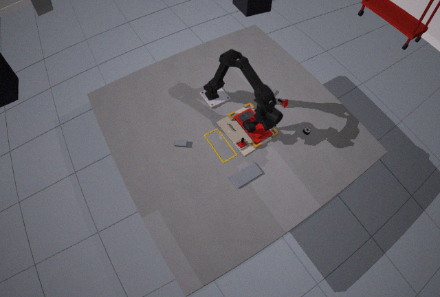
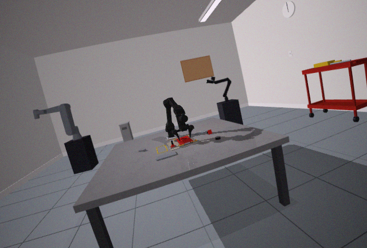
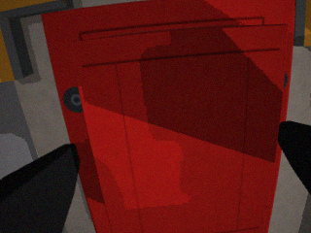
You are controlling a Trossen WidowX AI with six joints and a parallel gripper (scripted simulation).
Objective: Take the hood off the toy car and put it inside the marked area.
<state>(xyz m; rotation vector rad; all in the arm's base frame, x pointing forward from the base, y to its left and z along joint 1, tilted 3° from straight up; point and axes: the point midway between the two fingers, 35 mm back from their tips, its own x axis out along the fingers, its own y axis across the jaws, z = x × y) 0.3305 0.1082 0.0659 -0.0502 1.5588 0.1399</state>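
Now: the red hood right at my gripper tip. Round my gripper tip: toy car wheel (25 cm to the left, 11 cm ahead, 3 cm below).
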